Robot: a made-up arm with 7 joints.
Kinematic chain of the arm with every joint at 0, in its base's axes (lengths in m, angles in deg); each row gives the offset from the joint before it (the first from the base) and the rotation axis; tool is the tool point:
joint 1: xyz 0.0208 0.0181 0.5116 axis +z
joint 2: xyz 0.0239 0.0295 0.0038 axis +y
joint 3: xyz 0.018 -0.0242 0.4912 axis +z
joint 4: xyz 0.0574 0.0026 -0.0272 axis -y
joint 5: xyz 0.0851 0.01 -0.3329 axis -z
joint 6: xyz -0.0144 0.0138 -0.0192 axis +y
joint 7: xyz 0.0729 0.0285 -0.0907 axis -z
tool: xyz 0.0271 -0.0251 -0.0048
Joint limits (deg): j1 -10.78..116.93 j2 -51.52..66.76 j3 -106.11..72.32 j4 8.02..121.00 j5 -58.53..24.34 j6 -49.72..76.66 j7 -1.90..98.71
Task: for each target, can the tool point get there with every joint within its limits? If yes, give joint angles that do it. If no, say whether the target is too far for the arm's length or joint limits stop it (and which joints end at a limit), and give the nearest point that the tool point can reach.
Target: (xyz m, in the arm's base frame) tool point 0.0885 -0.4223 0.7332
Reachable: yes | joints 3.62 -14.94 -89.22 41.00 -33.93 3.38 44.85
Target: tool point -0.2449 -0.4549 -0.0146
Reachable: no: joint limits stop it (at a limit: joint 2, joint 3, joint 5, joint 6, joint 7) | nearest point -0.1691 -0.3200 0.4860 | short by 0.524 m
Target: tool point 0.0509 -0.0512 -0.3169
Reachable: no: joint limits stop it (at a limit: joint 1, joint 2, joint 5, joint 7) | nearest point 0.2811 -0.0618 0.1765 | short by 0.545 m
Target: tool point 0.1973 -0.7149 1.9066
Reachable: no: too far | nearest point 0.1401 -0.3854 1.3346 | short by 0.663 m
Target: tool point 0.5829 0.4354 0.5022
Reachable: yes | joints 10.30 43.70 32.62 72.23 -42.02 18.82 67.15
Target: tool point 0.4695 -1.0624 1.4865
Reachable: no: too far | nearest point 0.2832 -0.6137 1.1011 | short by 0.620 m
